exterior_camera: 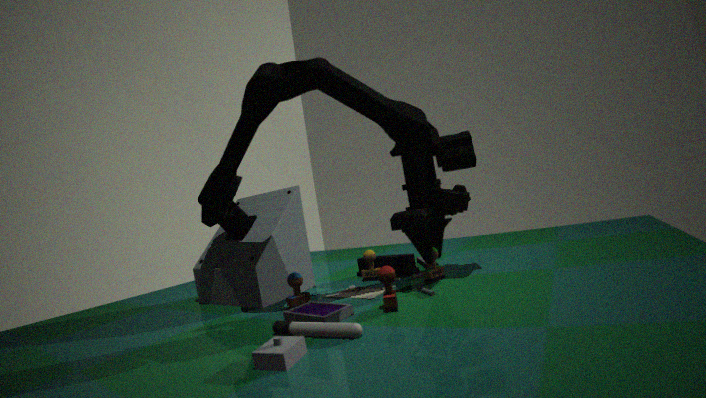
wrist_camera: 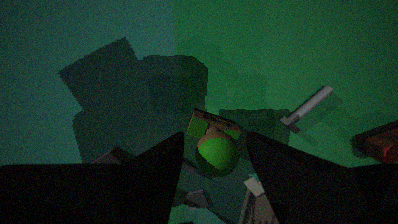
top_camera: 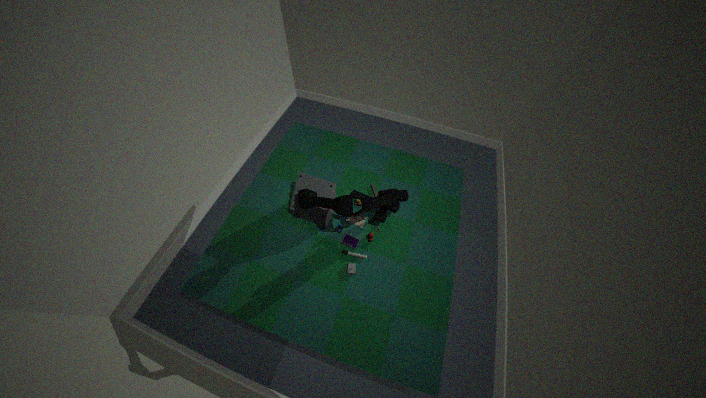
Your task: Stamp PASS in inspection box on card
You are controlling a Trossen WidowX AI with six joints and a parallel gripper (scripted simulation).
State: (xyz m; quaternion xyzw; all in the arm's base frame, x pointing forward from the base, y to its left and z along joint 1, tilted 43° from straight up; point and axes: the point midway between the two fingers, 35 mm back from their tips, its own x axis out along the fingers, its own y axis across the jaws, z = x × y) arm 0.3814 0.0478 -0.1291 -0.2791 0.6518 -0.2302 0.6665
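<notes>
Now: the green-knobbed stamp 20 mm below my gripper tip. Round my gripper tip: pale card: 120 mm behind, 80 mm to the right, 40 mm below; yellow-knobbed stamp: 150 mm behind, 20 mm to the left, 20 mm below; dark tray: 140 mm behind, 60 mm to the left, 20 mm below.
</notes>
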